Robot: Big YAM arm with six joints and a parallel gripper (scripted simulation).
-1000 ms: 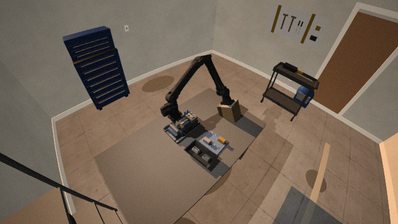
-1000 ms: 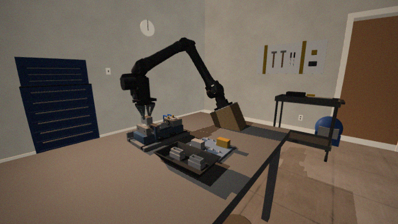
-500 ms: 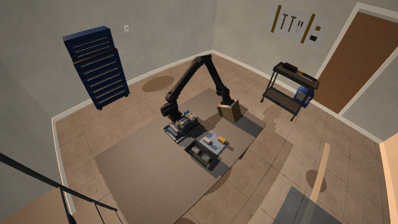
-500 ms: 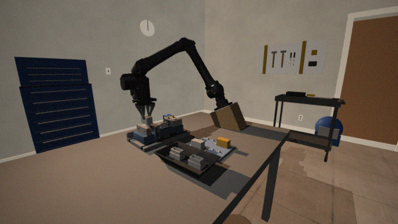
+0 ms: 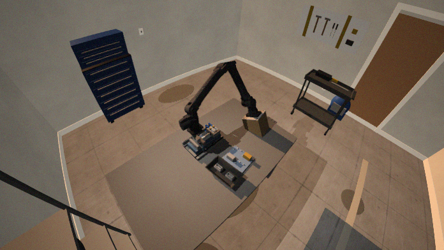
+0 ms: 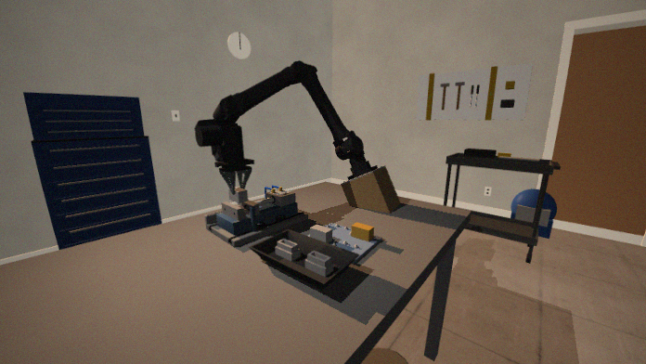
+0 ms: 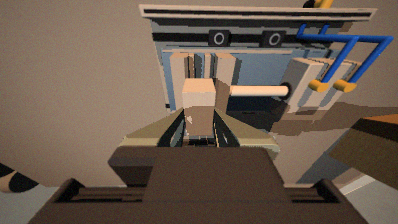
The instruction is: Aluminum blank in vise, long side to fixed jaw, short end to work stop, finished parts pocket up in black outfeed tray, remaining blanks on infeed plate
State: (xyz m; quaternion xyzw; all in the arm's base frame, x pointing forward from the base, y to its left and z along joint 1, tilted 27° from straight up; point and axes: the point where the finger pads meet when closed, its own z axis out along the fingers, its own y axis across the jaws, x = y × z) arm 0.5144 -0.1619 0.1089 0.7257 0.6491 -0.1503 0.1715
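The vise lies 80 mm behind my hand, 10 mm to the left of it and 100 mm below it. Also, from my hand: yellow brass blank (170 mm behind, 360 mm to the left, 120 mm below).
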